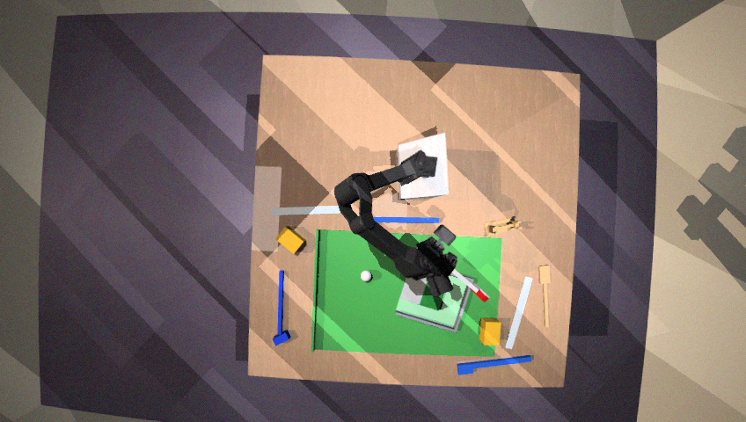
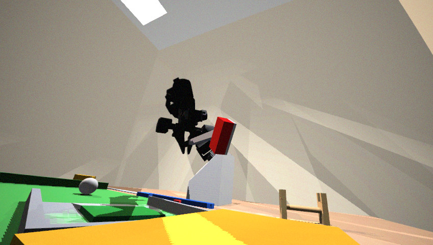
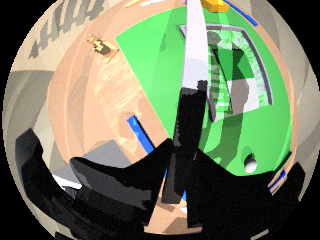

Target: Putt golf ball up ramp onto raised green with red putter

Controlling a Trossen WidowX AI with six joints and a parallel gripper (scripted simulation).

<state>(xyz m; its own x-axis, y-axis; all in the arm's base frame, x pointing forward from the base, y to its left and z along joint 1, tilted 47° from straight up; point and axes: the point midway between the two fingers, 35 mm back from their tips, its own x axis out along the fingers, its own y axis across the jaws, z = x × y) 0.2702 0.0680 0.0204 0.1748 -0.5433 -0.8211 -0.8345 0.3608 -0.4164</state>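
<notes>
Right now my gripper tip is 10 cm to the right of the red putter, 6 cm short of it and 2 cm below it. Also, from my gripper tip: white golf ball (20 cm to the right, 14 cm ahead, 12 cm below); small red cube (14 cm below, 1 cm to the left, 1 cm ahead).
</notes>
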